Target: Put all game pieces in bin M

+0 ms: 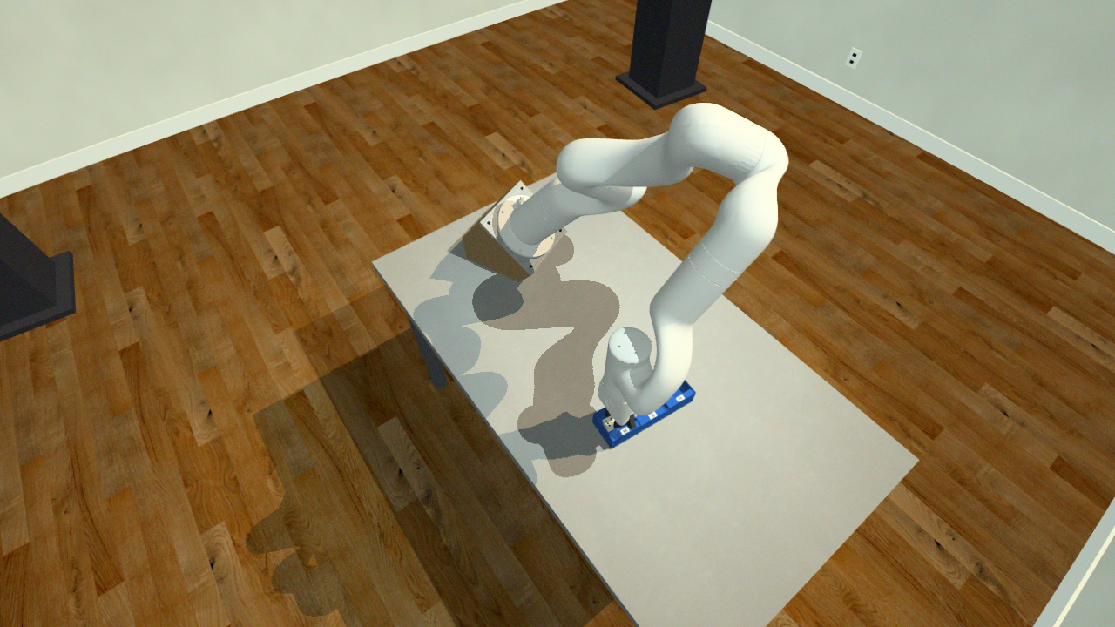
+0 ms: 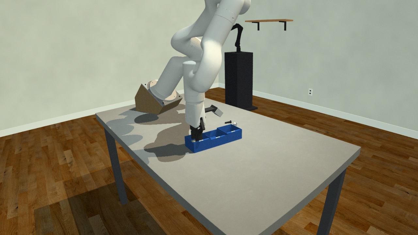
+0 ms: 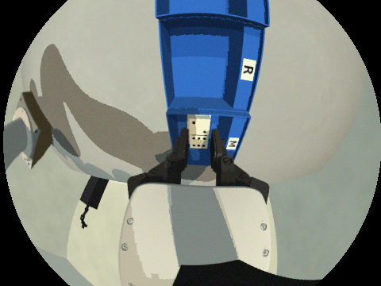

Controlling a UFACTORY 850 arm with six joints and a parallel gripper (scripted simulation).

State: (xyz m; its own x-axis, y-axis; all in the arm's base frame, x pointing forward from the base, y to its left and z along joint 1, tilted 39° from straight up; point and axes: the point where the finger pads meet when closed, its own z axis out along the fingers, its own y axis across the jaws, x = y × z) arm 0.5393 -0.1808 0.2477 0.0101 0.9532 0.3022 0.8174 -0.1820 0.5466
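The white domino is 4 cm below my hand. From my hand the other things lie so: blue three-part bin 8 cm to the left, 3 cm below, 1 cm ahead; white part 29 cm to the left, 10 cm behind, 4 cm below; black bolt 28 cm to the left, 14 cm behind, 5 cm below.
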